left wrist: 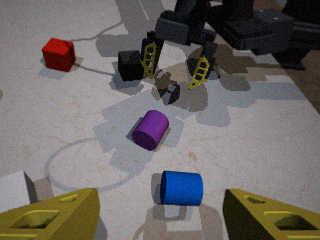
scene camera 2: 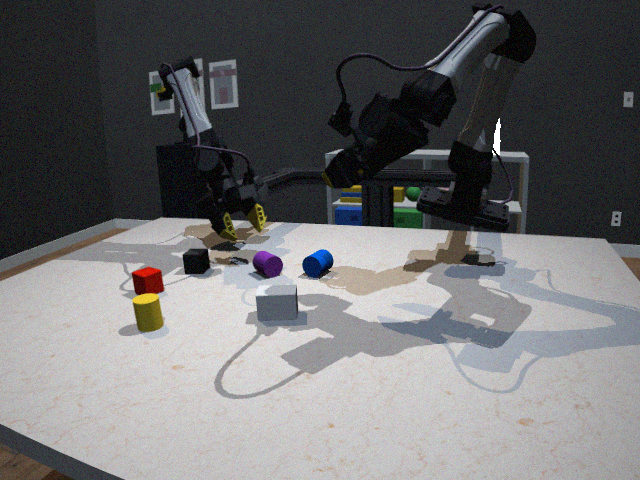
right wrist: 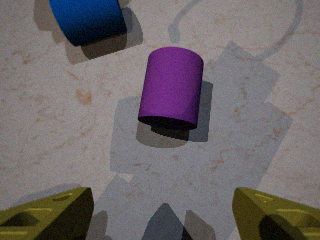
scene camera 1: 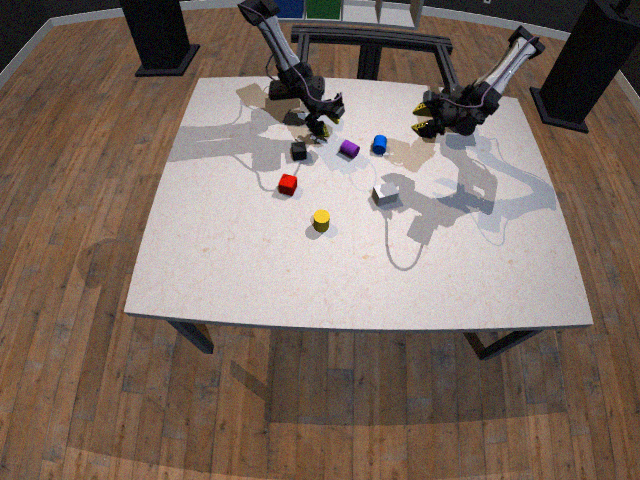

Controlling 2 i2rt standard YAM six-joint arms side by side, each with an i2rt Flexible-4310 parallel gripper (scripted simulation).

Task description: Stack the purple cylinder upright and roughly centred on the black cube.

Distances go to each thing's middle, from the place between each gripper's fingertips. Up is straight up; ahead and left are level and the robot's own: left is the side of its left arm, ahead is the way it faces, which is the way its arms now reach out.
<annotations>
I see my right gripper (scene camera 2: 248, 235) 70 mm to the right of the purple cylinder (right wrist: 171, 93), 60 mm above it and 30 mm short of it. Also, from my right hand: blue cylinder (left wrist: 177, 188) 180 mm to the left, 60 mm below, 10 mm behind; then red cube (scene camera 2: 147, 280) 220 mm ahead, 120 mm to the right, 60 mm below; then white block (scene camera 2: 274, 302) 220 mm ahead, 200 mm to the left, 60 mm below.
The blue cylinder lies 21 cm below my left hand (scene camera 2: 331, 176), 8 cm to the right of it and 8 cm behind it. Also, from my left hand: purple cylinder 21 cm below, 19 cm to the right, 4 cm behind; yellow cylinder (scene camera 2: 147, 309) 28 cm ahead, 25 cm to the right, 21 cm below; white block 21 cm below, 14 cm ahead, 6 cm to the right.
</annotations>
